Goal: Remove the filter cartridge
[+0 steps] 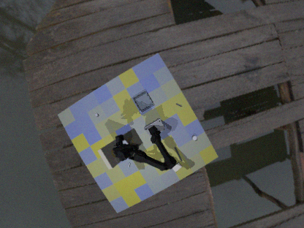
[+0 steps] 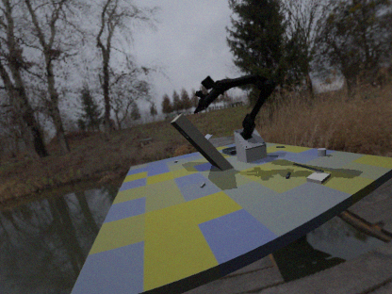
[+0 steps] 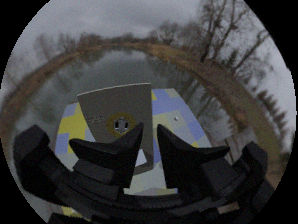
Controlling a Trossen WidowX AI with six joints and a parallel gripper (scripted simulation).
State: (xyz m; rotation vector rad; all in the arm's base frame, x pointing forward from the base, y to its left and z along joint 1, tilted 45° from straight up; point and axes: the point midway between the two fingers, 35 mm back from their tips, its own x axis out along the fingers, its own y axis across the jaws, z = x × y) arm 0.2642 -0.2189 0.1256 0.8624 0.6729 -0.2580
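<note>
The white round cartridge lies 7 cm ahead of my gripper tip, 4 cm to the left of it and 9 cm below it. Round my gripper tip: white flat block (27 cm behind, 58 cm to the left, 35 cm below); then white dot (9 cm ahead, 37 cm to the right, 35 cm below); then square tray (39 cm behind, 20 cm to the right, 35 cm below).
</note>
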